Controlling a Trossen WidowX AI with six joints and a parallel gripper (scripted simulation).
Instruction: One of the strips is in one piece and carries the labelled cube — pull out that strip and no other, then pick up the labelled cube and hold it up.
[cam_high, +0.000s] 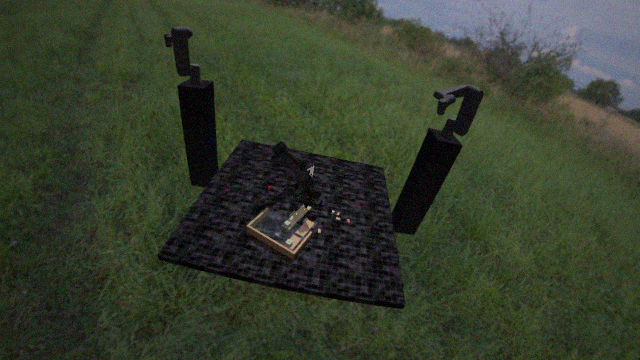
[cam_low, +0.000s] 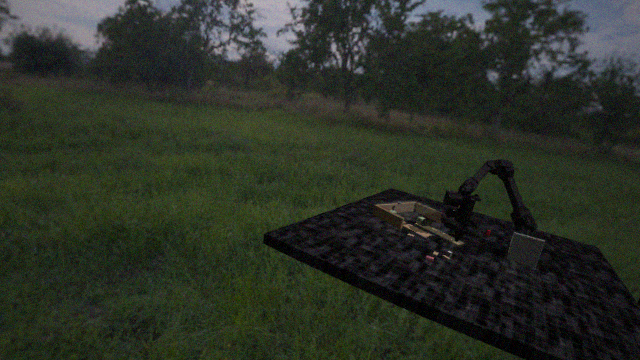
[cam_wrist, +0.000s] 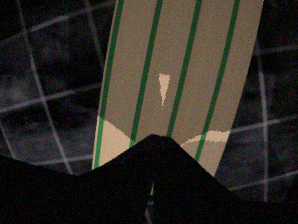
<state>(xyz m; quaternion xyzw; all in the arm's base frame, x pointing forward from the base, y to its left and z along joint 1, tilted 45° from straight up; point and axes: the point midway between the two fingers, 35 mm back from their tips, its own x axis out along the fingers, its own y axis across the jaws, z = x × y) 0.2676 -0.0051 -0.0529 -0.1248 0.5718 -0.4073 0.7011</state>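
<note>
Now: the strip 9 cm ahead of my gripper tip and 5 cm to the right of it.
</note>
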